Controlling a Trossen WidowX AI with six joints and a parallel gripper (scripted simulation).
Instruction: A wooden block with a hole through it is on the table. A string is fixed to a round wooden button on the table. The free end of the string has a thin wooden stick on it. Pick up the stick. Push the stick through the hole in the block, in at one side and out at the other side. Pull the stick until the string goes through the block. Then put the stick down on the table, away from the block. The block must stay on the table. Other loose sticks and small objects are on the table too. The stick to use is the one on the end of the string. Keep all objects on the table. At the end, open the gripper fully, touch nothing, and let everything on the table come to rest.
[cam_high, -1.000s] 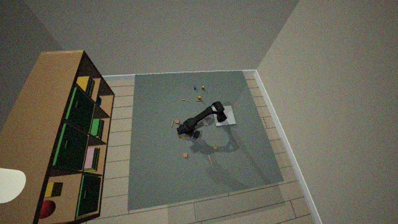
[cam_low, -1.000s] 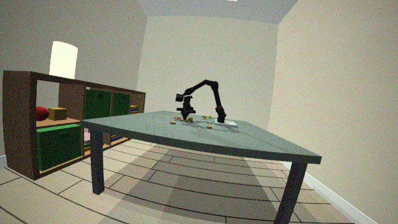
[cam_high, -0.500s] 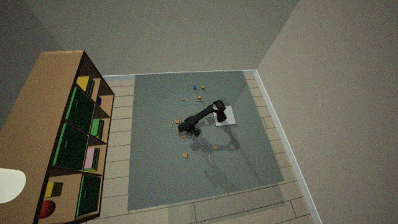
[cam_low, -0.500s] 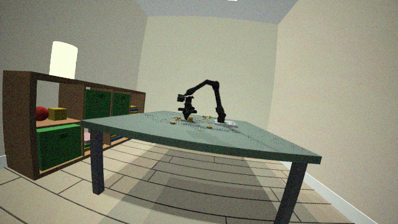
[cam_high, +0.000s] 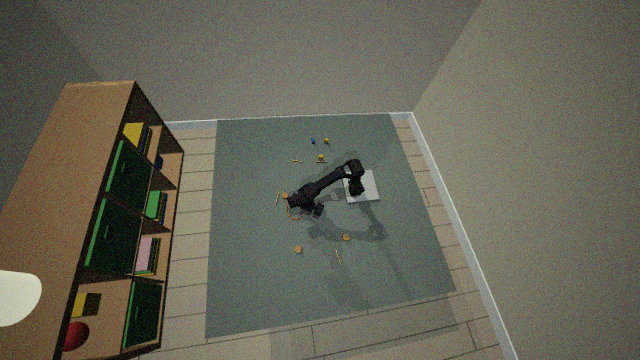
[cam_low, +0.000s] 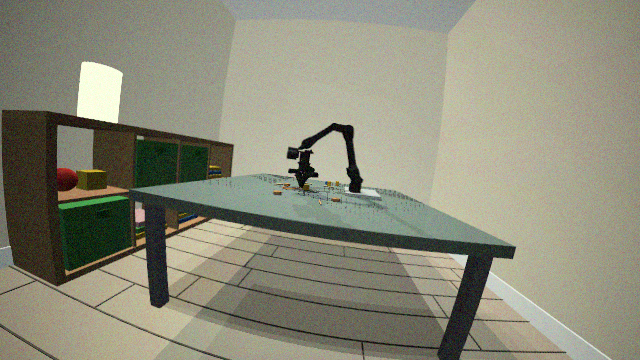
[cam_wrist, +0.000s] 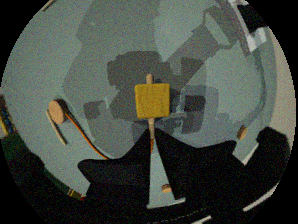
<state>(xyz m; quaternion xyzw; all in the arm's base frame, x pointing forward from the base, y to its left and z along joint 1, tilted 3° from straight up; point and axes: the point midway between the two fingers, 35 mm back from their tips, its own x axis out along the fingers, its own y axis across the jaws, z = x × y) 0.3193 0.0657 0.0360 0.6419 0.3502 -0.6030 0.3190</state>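
Now: gripper tip 20 mm past the yellow block and 30 mm to the left of it. Round my gripper tip: round wooden button (110 mm ahead, 110 mm to the right, 10 mm below).
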